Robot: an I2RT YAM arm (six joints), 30 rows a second.
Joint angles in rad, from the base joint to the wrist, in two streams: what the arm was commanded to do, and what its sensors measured. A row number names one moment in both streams.
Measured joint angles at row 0: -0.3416 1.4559 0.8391 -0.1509 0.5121 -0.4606
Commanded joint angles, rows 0 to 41: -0.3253 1.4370 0.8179 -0.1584 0.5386 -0.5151; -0.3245 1.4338 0.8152 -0.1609 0.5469 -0.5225; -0.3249 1.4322 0.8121 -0.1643 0.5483 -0.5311; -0.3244 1.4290 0.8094 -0.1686 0.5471 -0.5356; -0.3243 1.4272 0.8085 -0.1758 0.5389 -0.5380; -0.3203 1.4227 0.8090 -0.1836 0.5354 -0.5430; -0.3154 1.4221 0.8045 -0.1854 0.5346 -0.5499; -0.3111 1.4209 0.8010 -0.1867 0.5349 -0.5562; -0.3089 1.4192 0.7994 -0.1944 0.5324 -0.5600; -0.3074 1.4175 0.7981 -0.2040 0.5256 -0.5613; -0.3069 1.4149 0.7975 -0.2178 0.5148 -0.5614; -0.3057 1.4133 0.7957 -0.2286 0.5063 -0.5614; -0.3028 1.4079 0.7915 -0.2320 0.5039 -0.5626; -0.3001 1.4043 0.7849 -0.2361 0.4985 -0.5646; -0.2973 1.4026 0.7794 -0.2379 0.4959 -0.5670; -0.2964 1.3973 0.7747 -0.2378 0.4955 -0.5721; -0.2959 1.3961 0.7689 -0.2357 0.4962 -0.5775; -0.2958 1.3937 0.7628 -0.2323 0.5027 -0.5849; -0.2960 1.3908 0.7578 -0.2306 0.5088 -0.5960; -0.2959 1.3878 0.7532 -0.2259 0.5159 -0.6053; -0.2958 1.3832 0.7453 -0.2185 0.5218 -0.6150; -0.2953 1.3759 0.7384 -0.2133 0.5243 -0.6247; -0.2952 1.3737 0.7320 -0.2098 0.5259 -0.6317; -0.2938 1.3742 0.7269 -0.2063 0.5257 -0.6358; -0.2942 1.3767 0.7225 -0.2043 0.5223 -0.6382; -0.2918 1.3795 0.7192 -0.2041 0.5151 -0.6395; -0.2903 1.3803 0.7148 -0.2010 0.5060 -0.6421; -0.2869 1.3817 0.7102 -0.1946 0.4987 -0.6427; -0.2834 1.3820 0.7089 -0.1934 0.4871 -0.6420; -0.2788 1.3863 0.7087 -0.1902 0.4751 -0.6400; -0.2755 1.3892 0.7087 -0.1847 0.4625 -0.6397; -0.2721 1.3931 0.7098 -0.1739 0.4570 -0.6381; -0.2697 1.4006 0.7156 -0.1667 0.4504 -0.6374; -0.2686 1.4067 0.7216 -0.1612 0.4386 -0.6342; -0.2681 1.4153 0.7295 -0.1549 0.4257 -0.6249; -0.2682 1.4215 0.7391 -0.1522 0.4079 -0.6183; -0.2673 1.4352 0.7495 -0.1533 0.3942 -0.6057; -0.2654 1.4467 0.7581 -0.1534 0.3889 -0.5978; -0.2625 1.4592 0.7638 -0.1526 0.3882 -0.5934; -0.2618 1.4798 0.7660 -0.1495 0.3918 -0.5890; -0.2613 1.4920 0.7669 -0.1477 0.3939 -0.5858; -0.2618 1.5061 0.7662 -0.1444 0.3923 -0.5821
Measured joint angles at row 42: -0.2726 1.4570 0.7403 -0.1764 0.4248 -0.6174
